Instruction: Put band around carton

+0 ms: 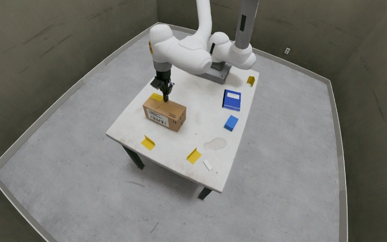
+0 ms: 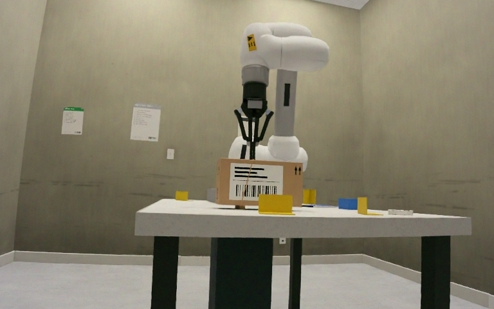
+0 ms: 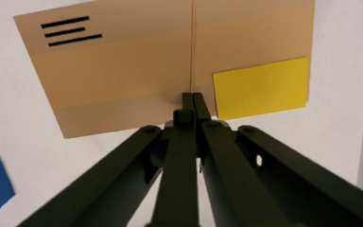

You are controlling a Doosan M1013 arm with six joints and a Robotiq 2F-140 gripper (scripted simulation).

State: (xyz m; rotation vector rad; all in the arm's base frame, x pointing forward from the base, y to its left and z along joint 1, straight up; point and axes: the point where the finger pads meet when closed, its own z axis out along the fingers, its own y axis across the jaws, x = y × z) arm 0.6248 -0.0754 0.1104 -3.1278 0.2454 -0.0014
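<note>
My hand is 6 cm to the left of the yellow corner guard and 4 cm above it. From my hand the other things lie so: blue block 13 cm behind, 40 cm to the left, 15 cm below; small white piece 19 cm ahead, 38 cm to the left, 17 cm below.
</note>
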